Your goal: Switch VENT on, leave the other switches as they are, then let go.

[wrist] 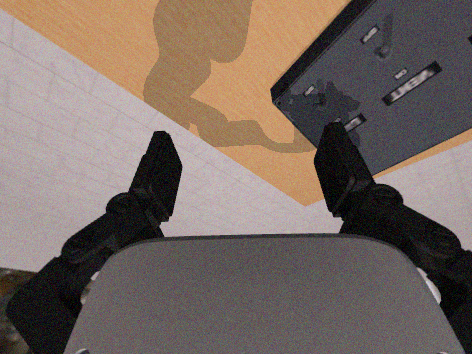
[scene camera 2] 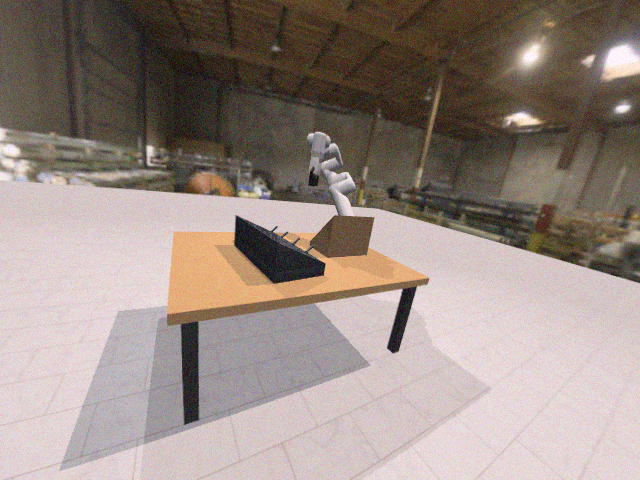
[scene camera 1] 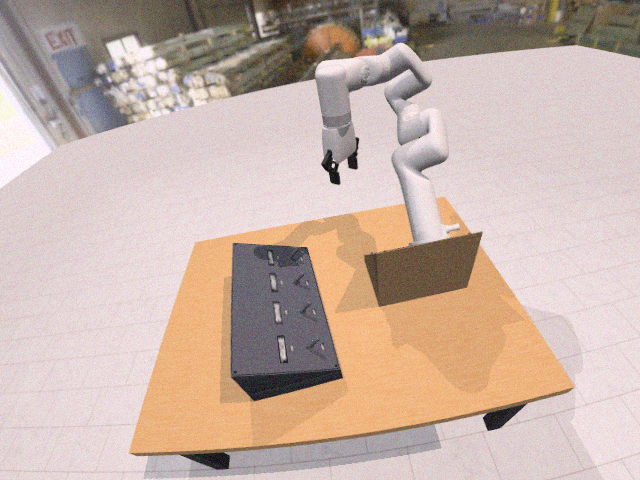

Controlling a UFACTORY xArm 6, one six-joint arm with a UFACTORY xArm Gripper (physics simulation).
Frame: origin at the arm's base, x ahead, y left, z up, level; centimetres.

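Seen in the pictures: gripper, fingertip midpoint: (wrist: 246,145) (scene camera 2: 313,186) (scene camera 1: 344,175); arm's base, link origin: (scene camera 2: 350,225) (scene camera 1: 429,242).
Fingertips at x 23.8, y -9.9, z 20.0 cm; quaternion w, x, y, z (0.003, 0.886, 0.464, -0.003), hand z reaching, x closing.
Offsets run from my fingertips to a thing's middle. "spot": to the spot under its first point. Level surfaces: height alone.
A dark sloped switch panel @(dy +22.6, dx +24.6, dz -31.4 cm) (scene camera 1: 253,310) (scene camera 2: 253,248) (wrist: 435,35) stands on the table with several levers in a row. The VENT label @(dy +16.7, dx +25.7, dz -25.6 cm) (wrist: 412,84) (scene camera 1: 273,282) belongs to the second switch from the panel's far end. The VENT lever @(spot: dy +16.0, dx +17.2, dz -29.3 cm) (wrist: 387,35) (scene camera 1: 300,282) leans toward its OFF mark @(spot: dy +14.1, dx +15.9, dz -30.1 cm) (wrist: 370,34), away from its ON mark @(spot: dy +16.2, dx +23.4, dz -26.7 cm) (wrist: 401,73). The far-end switch beside it lies in shadow, and the right finger partly covers its label in the wrist view. My gripper (scene camera 1: 344,174) (scene camera 2: 313,184) (wrist: 246,145) is open and empty, high above the panel's far end, touching nothing.
The wooden table @(dz -37.6 cm) (scene camera 1: 191,413) (scene camera 2: 206,289) (wrist: 280,175) carries the panel. A brown upright board (scene camera 1: 423,271) (scene camera 2: 353,236) with a slanted side stands in front of the arm's base (scene camera 1: 426,222), to the right of the panel in scene camera 1.
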